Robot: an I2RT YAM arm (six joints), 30 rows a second.
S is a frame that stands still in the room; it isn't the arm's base.
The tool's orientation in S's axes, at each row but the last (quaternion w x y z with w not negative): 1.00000, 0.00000, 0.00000, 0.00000; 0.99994, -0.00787, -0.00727, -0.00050; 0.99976, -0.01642, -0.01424, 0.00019; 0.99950, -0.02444, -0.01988, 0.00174; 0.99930, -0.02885, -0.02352, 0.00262; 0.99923, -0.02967, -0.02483, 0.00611; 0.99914, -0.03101, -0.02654, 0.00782; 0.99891, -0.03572, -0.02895, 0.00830; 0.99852, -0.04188, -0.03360, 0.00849; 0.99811, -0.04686, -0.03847, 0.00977; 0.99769, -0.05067, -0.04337, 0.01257; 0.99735, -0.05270, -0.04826, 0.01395; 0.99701, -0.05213, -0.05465, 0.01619
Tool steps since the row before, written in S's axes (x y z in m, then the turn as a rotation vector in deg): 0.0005, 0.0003, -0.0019, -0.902, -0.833, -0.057; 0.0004, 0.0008, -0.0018, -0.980, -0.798, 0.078; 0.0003, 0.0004, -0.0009, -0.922, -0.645, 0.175; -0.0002, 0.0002, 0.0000, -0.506, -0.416, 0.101; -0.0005, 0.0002, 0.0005, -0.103, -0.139, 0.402; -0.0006, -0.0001, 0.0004, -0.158, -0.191, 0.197; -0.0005, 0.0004, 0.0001, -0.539, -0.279, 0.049; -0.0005, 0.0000, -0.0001, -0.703, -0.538, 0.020; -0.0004, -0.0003, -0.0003, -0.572, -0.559, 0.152; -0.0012, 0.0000, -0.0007, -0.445, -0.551, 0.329; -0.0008, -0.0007, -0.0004, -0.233, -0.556, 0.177; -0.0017, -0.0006, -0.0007, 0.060, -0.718, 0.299; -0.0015, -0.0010, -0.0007, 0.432, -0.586, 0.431
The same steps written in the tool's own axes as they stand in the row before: 0.0005, 0.0003, -0.0019, -0.902, -0.833, -0.057; 0.0004, 0.0008, -0.0018, -0.978, -0.800, 0.080; 0.0003, 0.0004, -0.0009, -0.917, -0.650, 0.180; -0.0002, 0.0002, 0.0000, -0.503, -0.419, 0.101; -0.0005, 0.0002, 0.0005, -0.085, -0.162, 0.398; -0.0006, -0.0001, 0.0004, -0.151, -0.201, 0.193; -0.0005, 0.0004, 0.0002, -0.540, -0.274, 0.061; -0.0005, 0.0000, -0.0001, -0.711, -0.528, 0.023; -0.0004, -0.0003, -0.0003, -0.572, -0.562, 0.143; -0.0012, 0.0001, -0.0006, -0.431, -0.572, 0.310; -0.0009, -0.0006, -0.0004, -0.233, -0.566, 0.140; -0.0018, -0.0005, -0.0006, 0.064, -0.747, 0.216; -0.0016, -0.0009, -0.0006, 0.453, -0.640, 0.318
